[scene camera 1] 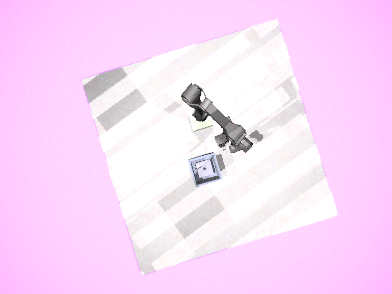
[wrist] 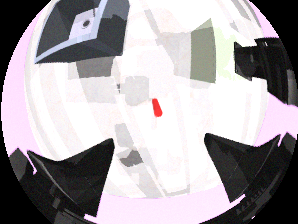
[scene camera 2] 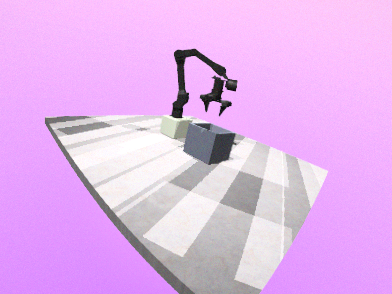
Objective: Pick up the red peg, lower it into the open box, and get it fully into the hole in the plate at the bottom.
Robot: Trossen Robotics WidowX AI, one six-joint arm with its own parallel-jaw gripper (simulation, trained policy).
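Observation:
A grey-blue box is visible, as is my gripper.

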